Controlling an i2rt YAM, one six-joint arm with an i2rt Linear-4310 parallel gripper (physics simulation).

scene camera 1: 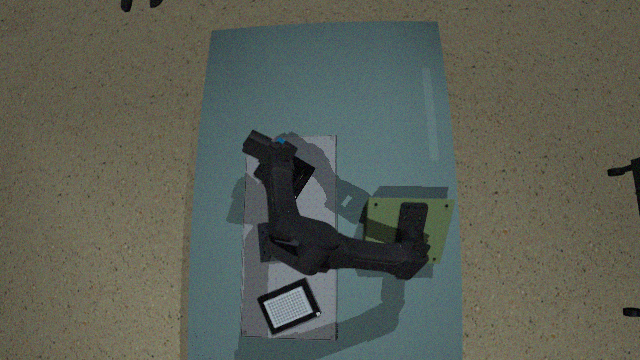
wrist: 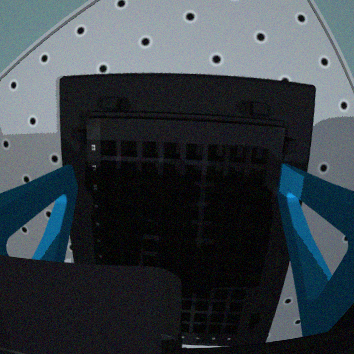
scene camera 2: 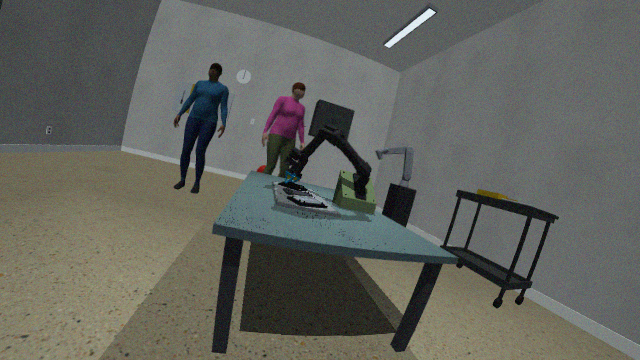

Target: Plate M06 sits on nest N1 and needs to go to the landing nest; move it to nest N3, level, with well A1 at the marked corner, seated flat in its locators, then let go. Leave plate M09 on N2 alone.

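Observation:
A black well plate [wrist: 185, 200] sits in a black nest [wrist: 187, 92] at the far end of the grey perforated board [scene camera 1: 317, 210] [wrist: 165, 25]; I take it as M06 on N1, though no label is readable. My gripper [wrist: 176, 175] [scene camera 2: 292, 176] is open, its blue fingers spread on either side of this plate, with nothing held. Exact fingertip height is unclear. A white well plate [scene camera 1: 290, 306] [scene camera 2: 306, 199] sits in a black nest [scene camera 1: 312, 296] at the near end, turned at an angle. A middle nest [scene camera 1: 264, 250] is mostly hidden under the arm in scene camera 1.
The arm stands on a green base block [scene camera 1: 442, 225] [scene camera 2: 360, 202] at the right of the blue-green table [scene camera 1: 320, 75] [scene camera 2: 300, 232]. Its elbow passes over the middle nest. Two people [scene camera 2: 202, 107] [scene camera 2: 285, 117] stand beyond the table, and a black cart [scene camera 2: 505, 204] stands at the right.

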